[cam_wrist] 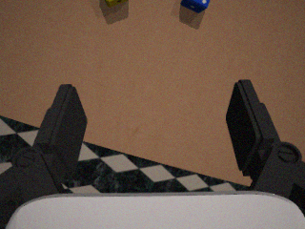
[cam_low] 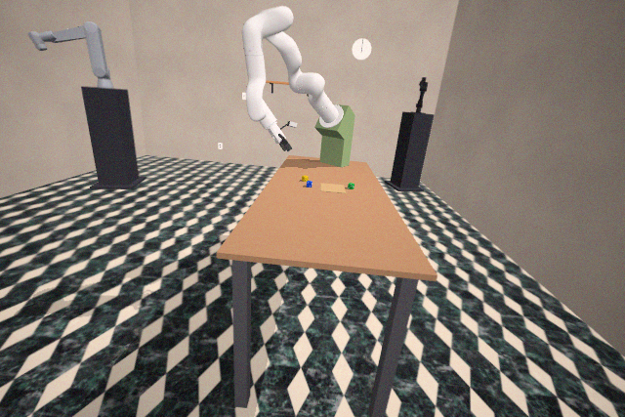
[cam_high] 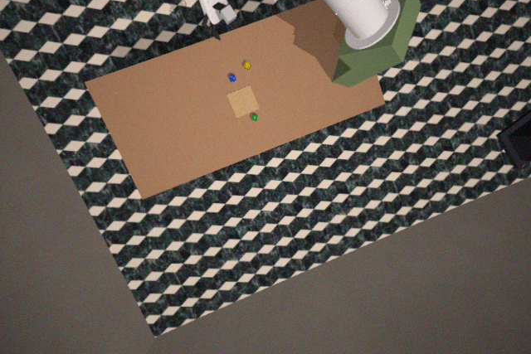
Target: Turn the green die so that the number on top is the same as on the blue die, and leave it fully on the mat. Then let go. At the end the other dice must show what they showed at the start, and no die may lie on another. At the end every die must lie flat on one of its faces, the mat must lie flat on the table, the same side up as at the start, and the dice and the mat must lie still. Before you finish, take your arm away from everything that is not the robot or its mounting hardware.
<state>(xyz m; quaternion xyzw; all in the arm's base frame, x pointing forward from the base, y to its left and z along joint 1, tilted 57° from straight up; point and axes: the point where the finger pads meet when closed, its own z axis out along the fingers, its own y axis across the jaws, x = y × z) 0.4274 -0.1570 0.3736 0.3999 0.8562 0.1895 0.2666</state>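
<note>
The yellow die lies 18 cm below my hand, 12 cm to the left of it and 3 cm behind it. From my hand the other things lie so: green die: 37 cm to the left, 18 cm below, 11 cm ahead; tan mat: 26 cm to the left, 20 cm below, 10 cm ahead; blue die: 18 cm below, 13 cm to the left, 8 cm ahead.
</note>
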